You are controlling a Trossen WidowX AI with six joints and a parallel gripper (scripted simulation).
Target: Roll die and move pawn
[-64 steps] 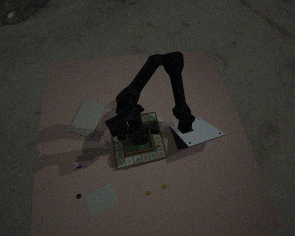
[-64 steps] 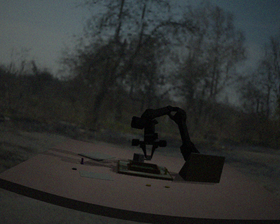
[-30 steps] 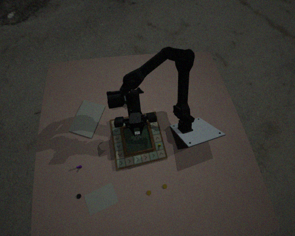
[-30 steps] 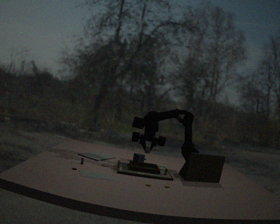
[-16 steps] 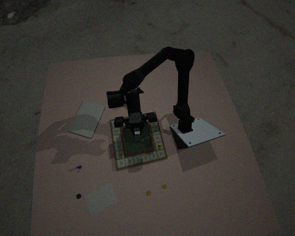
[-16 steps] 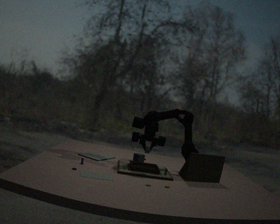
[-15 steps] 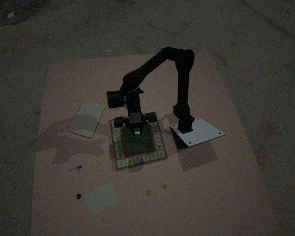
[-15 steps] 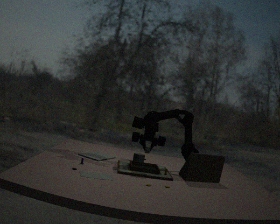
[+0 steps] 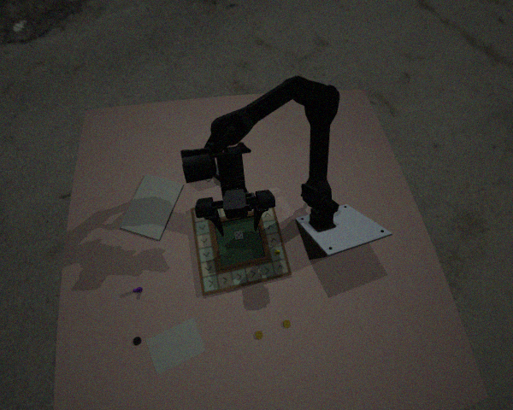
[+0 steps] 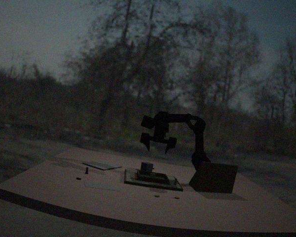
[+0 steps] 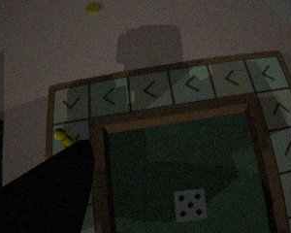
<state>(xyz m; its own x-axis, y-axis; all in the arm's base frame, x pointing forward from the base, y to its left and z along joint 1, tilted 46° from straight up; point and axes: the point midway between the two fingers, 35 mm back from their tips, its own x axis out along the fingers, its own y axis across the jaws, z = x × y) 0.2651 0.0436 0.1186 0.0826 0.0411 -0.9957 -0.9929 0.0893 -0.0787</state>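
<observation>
My gripper tip is now 130 mm above the yellow pawn, 110 mm past it and 70 mm to the right of it. From my gripper tip the other things lie so: green dice tray: 150 mm below; then white die: 130 mm below, 20 mm to the right; then purple piece: 340 mm ahead, 140 mm below, 60 mm to the left.
</observation>
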